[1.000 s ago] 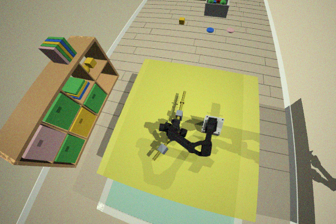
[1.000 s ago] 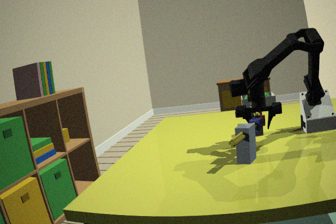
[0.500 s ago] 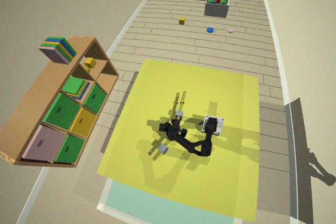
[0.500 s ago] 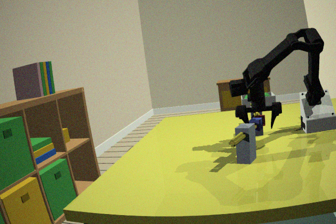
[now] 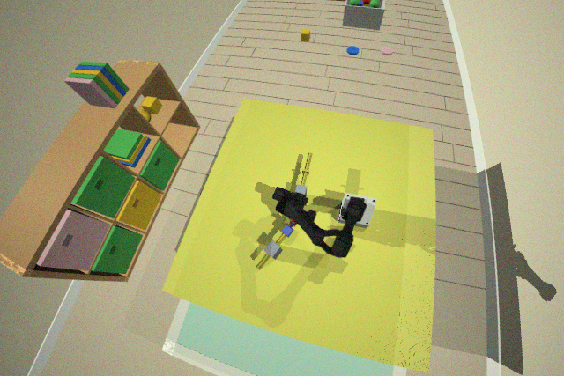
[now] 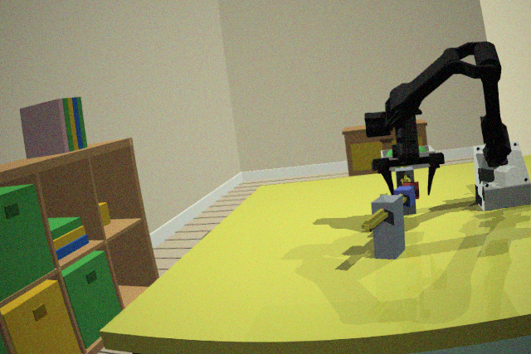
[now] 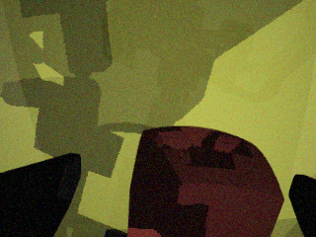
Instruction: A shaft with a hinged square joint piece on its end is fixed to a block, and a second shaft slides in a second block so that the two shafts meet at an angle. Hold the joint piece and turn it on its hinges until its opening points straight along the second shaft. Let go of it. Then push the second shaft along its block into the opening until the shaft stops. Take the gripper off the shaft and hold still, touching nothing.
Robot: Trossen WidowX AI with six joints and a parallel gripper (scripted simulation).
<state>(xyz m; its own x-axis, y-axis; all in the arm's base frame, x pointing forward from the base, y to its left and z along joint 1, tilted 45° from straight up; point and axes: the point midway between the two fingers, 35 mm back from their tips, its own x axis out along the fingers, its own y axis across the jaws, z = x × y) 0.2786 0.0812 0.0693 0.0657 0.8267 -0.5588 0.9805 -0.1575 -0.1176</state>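
Right now the red joint piece is 2 cm above my gripper tip.
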